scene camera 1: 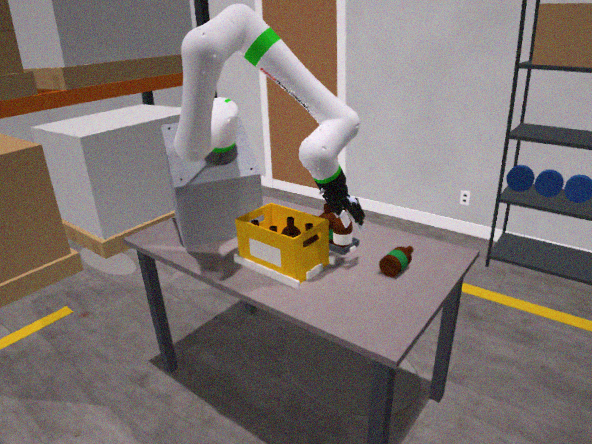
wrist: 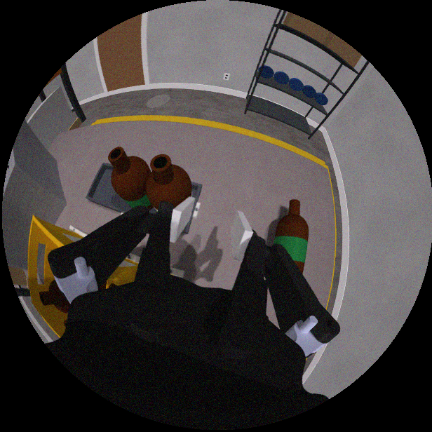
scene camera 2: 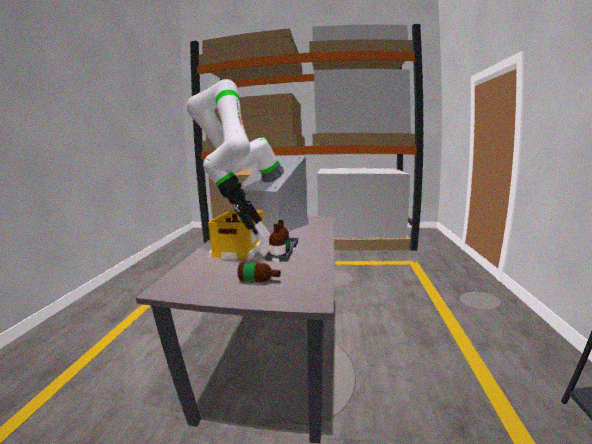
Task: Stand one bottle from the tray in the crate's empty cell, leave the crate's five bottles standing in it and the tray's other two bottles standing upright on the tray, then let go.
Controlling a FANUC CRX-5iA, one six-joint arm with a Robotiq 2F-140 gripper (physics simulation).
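Pixels of known places: gripper, fingertip midpoint: (scene camera 1: 355,227) (scene camera 2: 264,238); arm's base, link origin: (scene camera 1: 219,151) (scene camera 2: 273,174).
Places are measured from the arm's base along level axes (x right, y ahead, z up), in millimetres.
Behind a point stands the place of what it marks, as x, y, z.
My gripper (scene camera 1: 352,219) @(64, 597, -218) (scene camera 2: 261,240) @(64, 597, -218) (wrist: 212,214) is partly open, with nothing between its pads, low over the table beside the tray. One brown bottle with a green band (scene camera 1: 396,261) @(160, 773, -274) (scene camera 2: 256,272) @(99, 801, -284) (wrist: 291,246) lies on its side on the table. On the dark tray (scene camera 1: 354,246) @(16, 583, -323) (scene camera 2: 295,242) @(-86, 401, -313) (wrist: 102,187) stand a white-labelled bottle (scene camera 1: 343,238) @(43, 547, -282) (scene camera 2: 277,247) @(11, 569, -274) (wrist: 169,186), close to one finger, and a green-banded bottle (wrist: 129,177). The yellow crate (scene camera 1: 310,260) @(249, 499, -276) (scene camera 2: 220,245) @(278, 491, -275) (wrist: 33,240) holds several bottles (scene camera 1: 290,228) @(170, 391, -209); its empty cell is hidden.
White strips (scene camera 1: 267,271) @(305, 361, -318) edge the crate's base on the table (scene camera 1: 360,305) @(355, 708, -338) (scene camera 2: 200,290) @(315, 820, -338). The grey robot pedestal (scene camera 1: 220,210) @(115, 56, -207) stands beyond the crate. The lying bottle is away from the tray, towards the table end nearest scene camera 2.
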